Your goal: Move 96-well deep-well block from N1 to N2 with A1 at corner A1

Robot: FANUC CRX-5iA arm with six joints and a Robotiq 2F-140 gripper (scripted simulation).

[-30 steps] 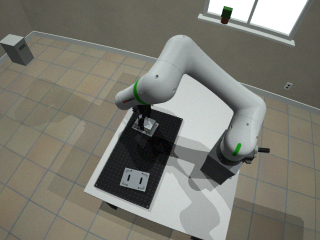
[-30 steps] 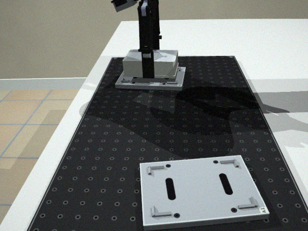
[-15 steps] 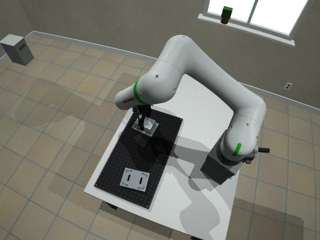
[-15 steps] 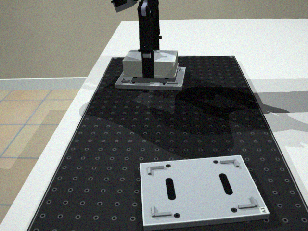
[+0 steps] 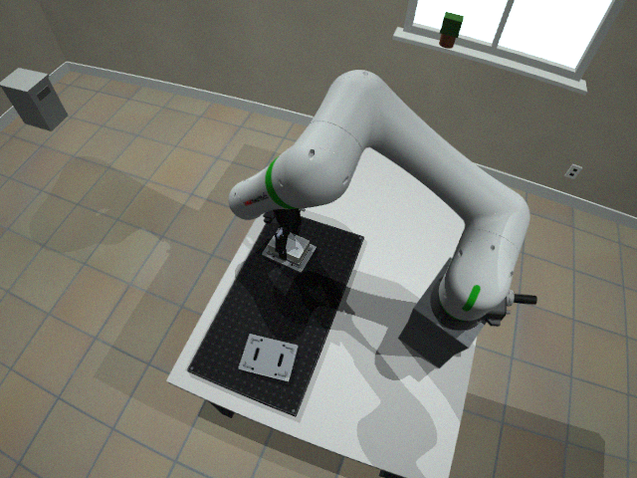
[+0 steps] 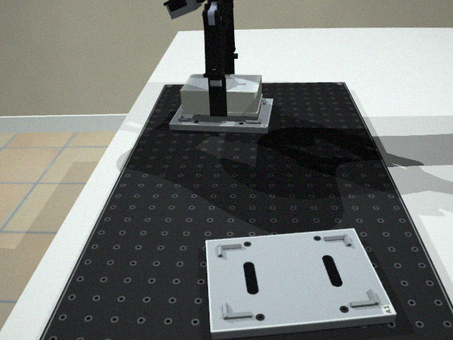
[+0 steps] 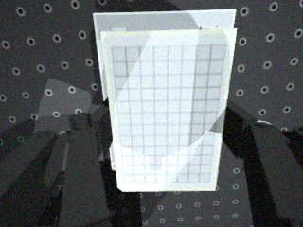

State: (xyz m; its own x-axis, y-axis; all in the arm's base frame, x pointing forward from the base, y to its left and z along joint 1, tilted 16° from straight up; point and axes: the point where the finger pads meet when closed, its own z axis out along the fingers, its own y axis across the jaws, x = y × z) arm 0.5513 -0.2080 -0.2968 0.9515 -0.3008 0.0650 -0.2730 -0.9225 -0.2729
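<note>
My gripper is now 10 mm above the 96-well deep-well block. From my hand the other things lie so: A1 mark 90 mm behind, 460 mm to the left, 40 mm below.
</note>
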